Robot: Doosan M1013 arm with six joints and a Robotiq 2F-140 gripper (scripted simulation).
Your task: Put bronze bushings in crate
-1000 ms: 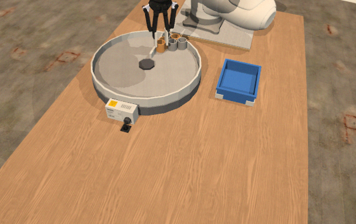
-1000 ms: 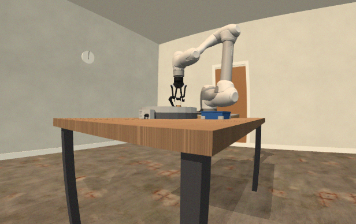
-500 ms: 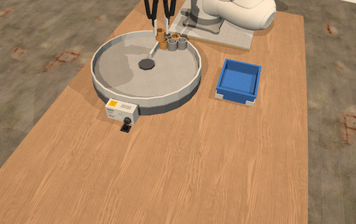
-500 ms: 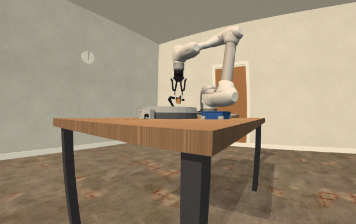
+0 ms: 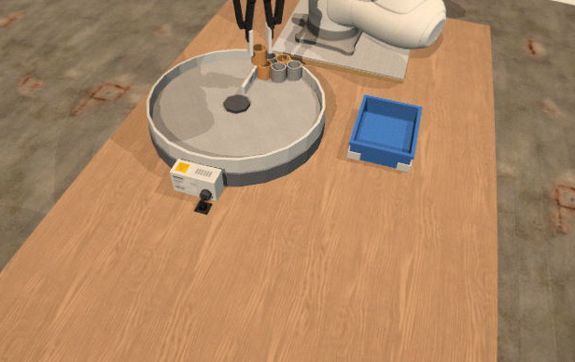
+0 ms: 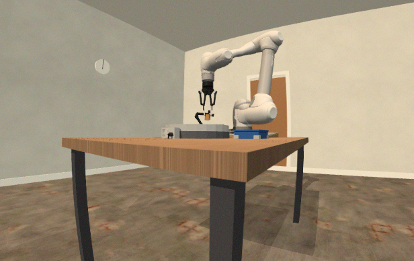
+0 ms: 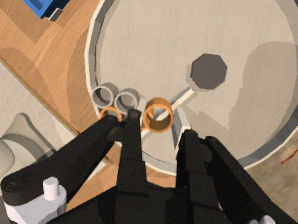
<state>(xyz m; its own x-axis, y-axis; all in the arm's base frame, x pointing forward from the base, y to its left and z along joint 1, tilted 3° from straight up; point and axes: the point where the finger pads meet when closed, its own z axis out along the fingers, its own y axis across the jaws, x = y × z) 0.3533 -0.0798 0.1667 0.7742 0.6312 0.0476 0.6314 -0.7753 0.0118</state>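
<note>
Now: the crate 330 mm to the left of my hand, 160 mm below it and 10 mm ahead of it. Also, from my hand: round grey turning table (130 mm below, 100 mm ahead, 20 mm to the right).
</note>
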